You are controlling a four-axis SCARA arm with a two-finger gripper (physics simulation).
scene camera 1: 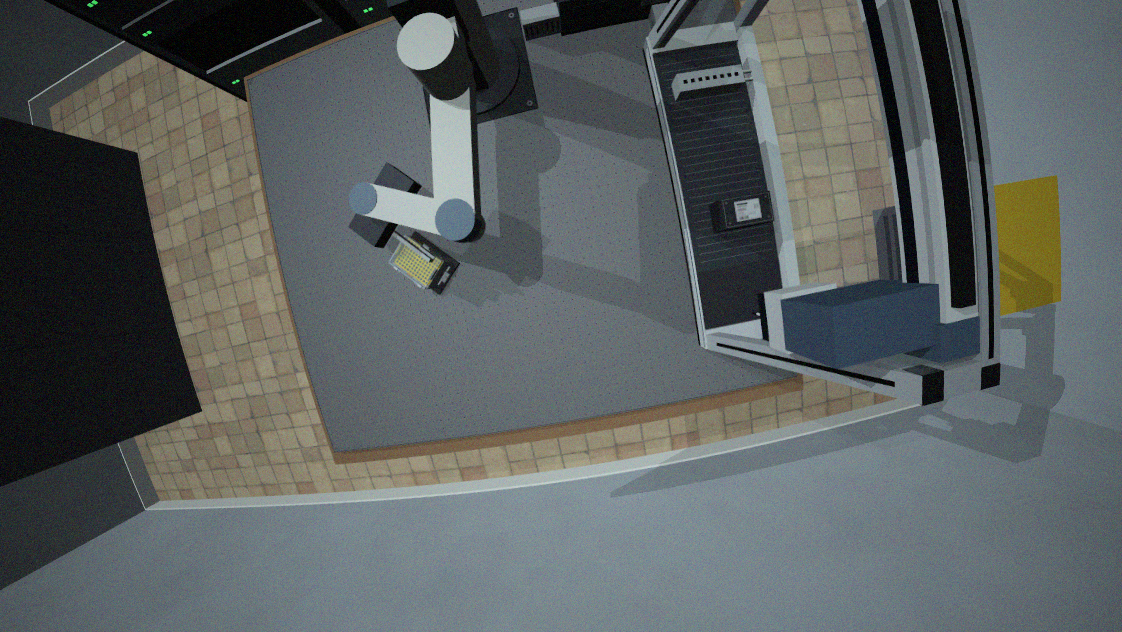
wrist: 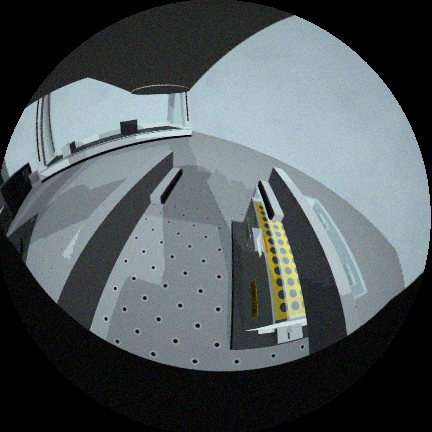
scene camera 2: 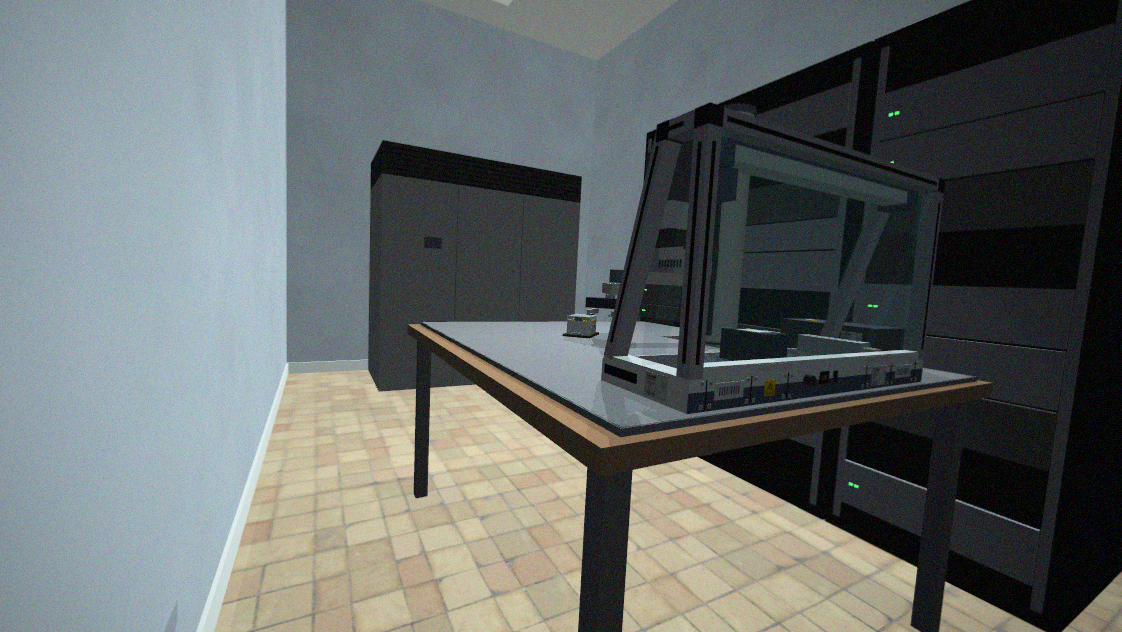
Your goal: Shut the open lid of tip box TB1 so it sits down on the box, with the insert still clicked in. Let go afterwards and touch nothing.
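Places are measured from the arm's base along level axes (x ahead, y left, z up), in millimetres.
Pixels of known places: gripper, fingertip midpoint: [scene camera 1: 441, 245] [wrist: 221, 167] [scene camera 2: 599, 313]; arm's base at its link origin: [scene camera 1: 475, 73].
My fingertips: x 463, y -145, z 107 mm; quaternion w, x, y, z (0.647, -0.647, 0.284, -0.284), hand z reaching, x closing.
Ahead of a thing's pixels: the offset from my fingertips to its middle. "spot": to the spot under its first point. Level surfaces: height alone.
Tip box TB1 {55 mm down, 22 mm ahead, 88 mm right} [scene camera 1: 406, 270] [scene camera 2: 581, 325] stands on a dark base [scene camera 1: 445, 278] [wrist: 244, 300]. Its clear lid {26 mm down, 21 mm ahead, 88 mm right} [scene camera 1: 419, 265] [scene camera 2: 581, 317] looks down and level over the box. The yellow insert {30 mm down, 22 mm ahead, 88 mm right} [wrist: 281, 282] looks pale through it and sits inside; whether its clips are engaged is too small to tell. My gripper [wrist: 221, 167] is shut with nothing between its fingers, which stay apart at their narrowest. The right finger in the wrist view is over the box and hides part of the lid; I cannot tell whether it touches. A pale clear strip {spot: 16 mm down, 35 mm ahead, 132 mm right} [wrist: 350, 250] shows beyond that finger.
A framed enclosure [scene camera 1: 673, 196] [scene camera 2: 690, 274] stands on the table {94 mm down} [scene camera 1: 549, 345] [scene camera 2: 502, 353], with a dark labelled block {spot: 26 mm up, 68 mm ahead, 704 mm left} [scene camera 1: 741, 211] and a pale slotted bar {spot: 1 mm down, 257 mm back, 708 mm left} [scene camera 1: 710, 78] in it. The arm base [scene camera 1: 518, 78] is at the table's back edge. A blue box-shaped unit {spot: 394 mm up, 260 mm ahead, 646 mm left} [scene camera 1: 859, 321] is at the enclosure's corner.
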